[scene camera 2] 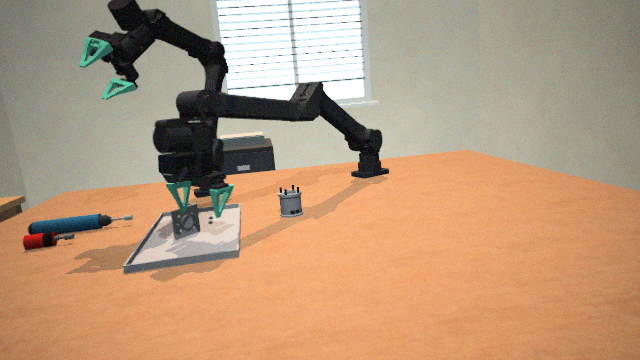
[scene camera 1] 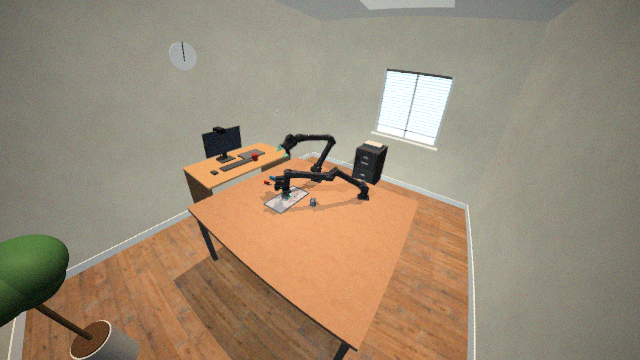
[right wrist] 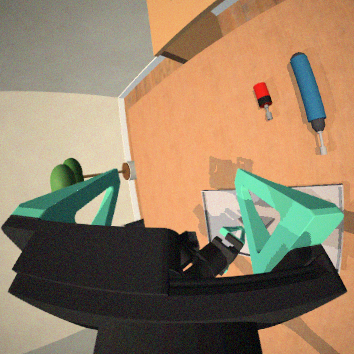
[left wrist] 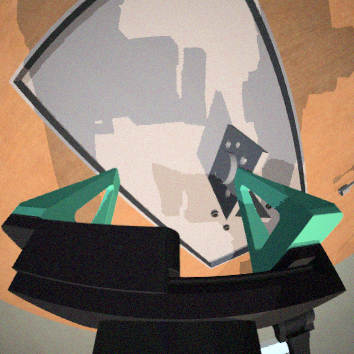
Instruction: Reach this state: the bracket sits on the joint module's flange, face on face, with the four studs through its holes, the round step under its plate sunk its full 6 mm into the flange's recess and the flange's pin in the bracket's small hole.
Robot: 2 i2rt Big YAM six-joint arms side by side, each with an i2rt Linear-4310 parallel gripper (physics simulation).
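Places are measured from the left arm's base along level axes (x right, y ahead, z up), in millimetres.
Pixels of known places: left gripper, fingertip midpoint: (scene camera 2: 200, 214) (scene camera 1: 285, 197) (right wrist: 236, 238) (left wrist: 176, 174); right gripper, fingertip midpoint: (scene camera 2: 93, 83) (scene camera 1: 278, 154) (right wrist: 177, 174); left arm's base, link origin: (scene camera 2: 370, 174) (scene camera 1: 363, 197); right arm's base, link origin: (scene camera 1: 316, 180).
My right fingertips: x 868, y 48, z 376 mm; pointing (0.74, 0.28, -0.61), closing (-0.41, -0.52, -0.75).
Observation:
For each thing: its top centre in the pictures, then the offset to it from my right fingertips.
- dark grey bracket, top centre: (left wrist: 263, 192) (scene camera 2: 179, 206) (right wrist: 249, 224) dx -109, dy +155, dz -302 mm
- tray, top centre: (left wrist: 218, 174) (scene camera 2: 193, 227) (right wrist: 260, 226) (scene camera 1: 287, 197) dx -135, dy +162, dz -360 mm
- light grey joint module, top centre: (scene camera 2: 289, 187) (scene camera 1: 313, 198) dx -389, dy +198, dz -302 mm
- blue-handled tool, top centre: (right wrist: 310, 99) (scene camera 2: 81, 215) dx +67, dy -118, dz -335 mm
- short red tool, top centre: (right wrist: 262, 100) (scene camera 2: 48, 232) dx +145, dy -32, dz -342 mm
The dark grey bracket (scene camera 2: 180, 231) (left wrist: 222, 156) stands in the tray (scene camera 2: 185, 262) (left wrist: 40, 114) with its holed plate upright and the round step showing on its face. My left gripper (scene camera 2: 201, 213) (left wrist: 176, 174) is open and empty, low over the tray. Its finger at the picture's right in the left wrist view overlaps the bracket's lower part; contact cannot be told. The light grey joint module (scene camera 1: 313, 202) (scene camera 2: 291, 204) stands upright on the table, apart from the tray, its studs pointing up. My right gripper (scene camera 1: 282, 152) (scene camera 2: 93, 82) (right wrist: 177, 174) is open and empty, high up. The flange's recess and pin cannot be made out.
Small dark parts (scene camera 2: 210, 220) (left wrist: 214, 213) lie in the tray near the bracket. A blue-handled tool (scene camera 2: 65, 223) (right wrist: 308, 90) and a short red tool (scene camera 2: 39, 241) (right wrist: 262, 94) lie on the table beyond the tray. The left arm reaches above the tray.

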